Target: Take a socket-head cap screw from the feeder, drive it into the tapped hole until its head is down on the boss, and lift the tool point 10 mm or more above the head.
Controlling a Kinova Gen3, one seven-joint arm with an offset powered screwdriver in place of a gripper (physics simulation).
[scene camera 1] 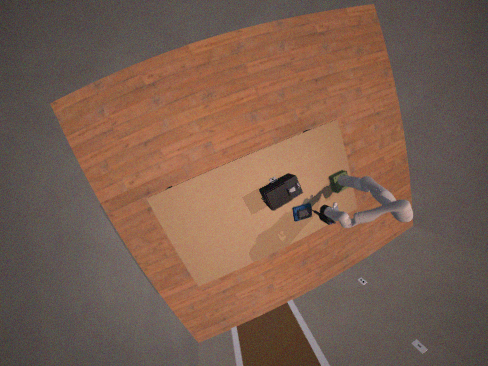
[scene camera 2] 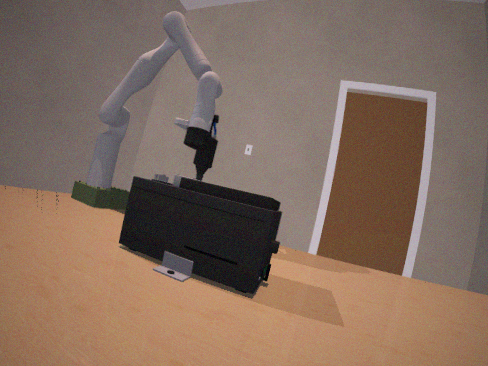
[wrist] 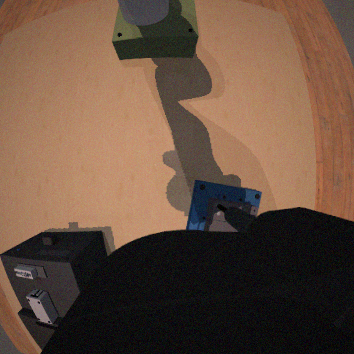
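Observation:
The black screw feeder (scene camera 1: 274, 198) (scene camera 2: 200, 225) (wrist: 60, 265) stands on the table. The blue fixture (scene camera 1: 296, 213) (wrist: 198, 202) lies beside it and carries a grey block (scene camera 1: 303, 213) (wrist: 217, 225). My screwdriver (scene camera 1: 314, 212) (scene camera 2: 200, 177) (wrist: 220, 207) points down. In the wrist view its dark tip shows over the grey block, beside a small pale spot. Whether the tip touches the block or stands above it, and whether it bears a screw, is too small to tell. The tapped hole cannot be made out. In scene camera 2 the feeder hides the fixture and the tool's lower end.
The green arm base (scene camera 1: 334, 184) (scene camera 2: 92, 195) (wrist: 155, 48) stands at one end of the pale table top (scene camera 1: 215, 220). A small grey bracket (scene camera 1: 272, 179) (scene camera 2: 177, 263) stands beside the feeder. A light block (wrist: 42, 306) sits on the feeder.

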